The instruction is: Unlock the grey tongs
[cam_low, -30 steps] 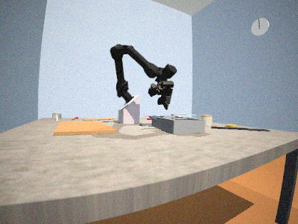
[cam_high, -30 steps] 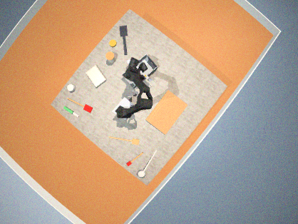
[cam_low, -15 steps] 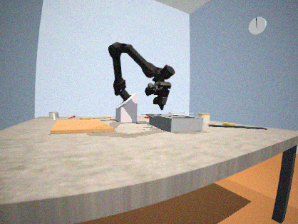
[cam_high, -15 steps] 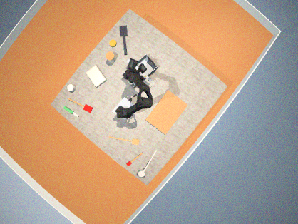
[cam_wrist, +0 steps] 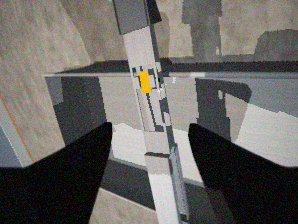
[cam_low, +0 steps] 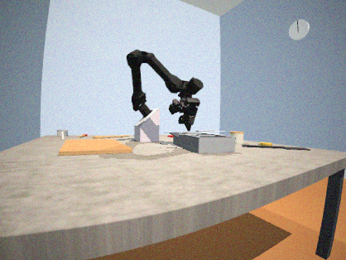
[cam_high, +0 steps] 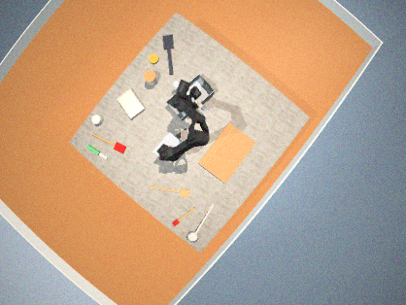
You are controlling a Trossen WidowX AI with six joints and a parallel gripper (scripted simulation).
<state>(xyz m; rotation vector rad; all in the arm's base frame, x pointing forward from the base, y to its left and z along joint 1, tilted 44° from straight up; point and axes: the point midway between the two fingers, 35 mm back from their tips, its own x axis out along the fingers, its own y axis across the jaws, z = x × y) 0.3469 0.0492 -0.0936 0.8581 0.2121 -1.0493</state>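
The yellow lock piece is 3 cm to the right of my gripper tip, 2 cm below it and 1 cm ahead of it. Round my gripper tip: grey roasting tin 6 cm below, 5 cm to the left, 1 cm ahead; wooden board 41 cm to the right, 9 cm behind, 8 cm below; orange-lidded jar 35 cm to the left, 8 cm behind, 5 cm below.
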